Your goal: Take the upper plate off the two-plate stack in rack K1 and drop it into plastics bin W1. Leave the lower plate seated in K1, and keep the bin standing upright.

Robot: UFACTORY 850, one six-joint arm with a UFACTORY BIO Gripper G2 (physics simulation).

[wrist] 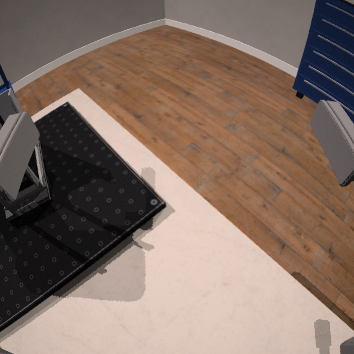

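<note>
My gripper [176, 149] is open, its two grey fingers wide apart at the left and right sides, with nothing between them. A grey open-framed holder [44, 192] stands on the black board at the left edge, partly hidden behind the left finger. I cannot tell whether it is rack K1. No plate can be made out; the left finger and the frame edge hide much of the holder. The yellow plastics bin W1 does not show in this view.
The black perforated board [102, 190] lies on the pale table [210, 290]. Part of a blue frame [4, 77] shows at the left edge. A blue drawer cabinet [327, 55] stands at the upper right on the wooden floor [225, 125], beyond the table edge.
</note>
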